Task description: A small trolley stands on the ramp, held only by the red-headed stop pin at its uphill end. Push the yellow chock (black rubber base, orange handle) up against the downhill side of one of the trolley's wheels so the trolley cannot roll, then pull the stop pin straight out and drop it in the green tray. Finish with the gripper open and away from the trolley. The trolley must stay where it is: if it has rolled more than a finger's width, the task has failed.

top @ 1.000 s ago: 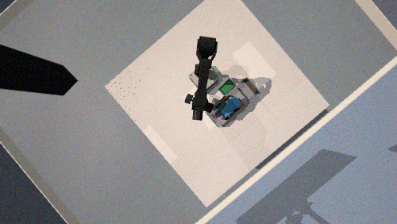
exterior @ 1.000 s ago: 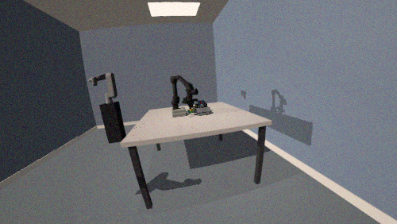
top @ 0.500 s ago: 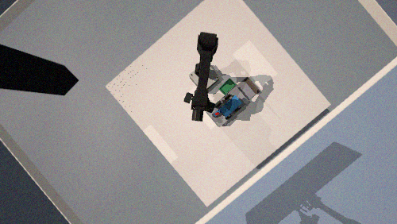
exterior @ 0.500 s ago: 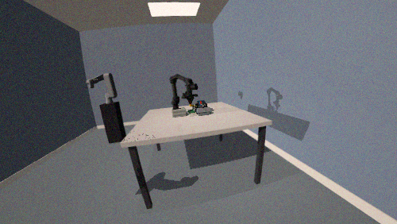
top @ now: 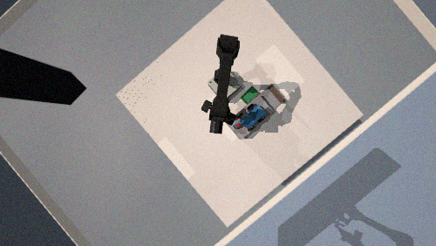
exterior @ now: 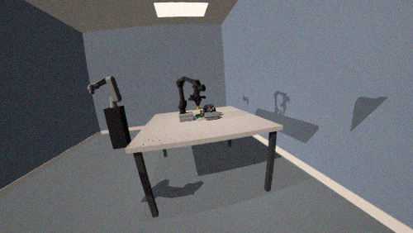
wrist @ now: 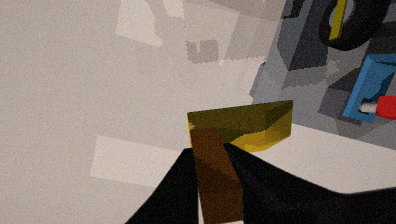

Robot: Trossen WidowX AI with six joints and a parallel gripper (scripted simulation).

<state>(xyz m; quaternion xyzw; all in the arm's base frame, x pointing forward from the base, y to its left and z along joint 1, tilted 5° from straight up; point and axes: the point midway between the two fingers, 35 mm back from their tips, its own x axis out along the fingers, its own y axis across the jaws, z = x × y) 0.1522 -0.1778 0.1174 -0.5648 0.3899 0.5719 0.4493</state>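
The yellow chock is 20 mm ahead of my gripper tip, 10 mm to the left of it and 10 mm below it. Also, from my gripper tip: grey ramp (160 mm ahead, 140 mm to the left, 130 mm below); then red-headed stop pin (130 mm ahead, 30 mm to the left, 40 mm below); then blue trolley (160 mm ahead, 130 mm to the left, 60 mm below).
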